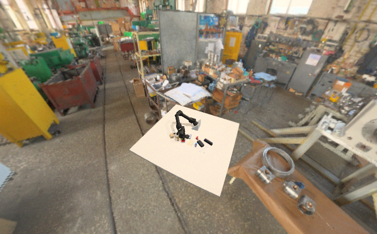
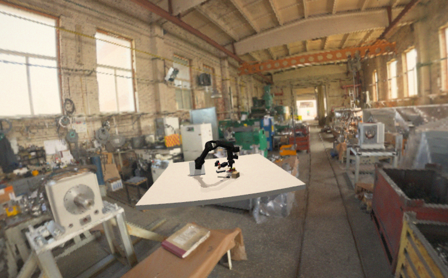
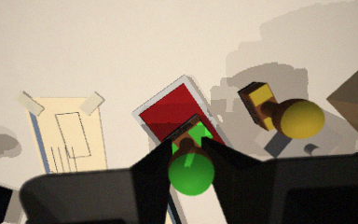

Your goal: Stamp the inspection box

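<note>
The green-knobbed stamp is right at my gripper tip. The rest, counted from my gripper tip: yellow-knobbed stamp 2 cm ahead, 7 cm to the right, 2 cm below; then grey block 2 cm behind, 12 cm to the right, 2 cm below; then red ink pad 4 cm below.
</note>
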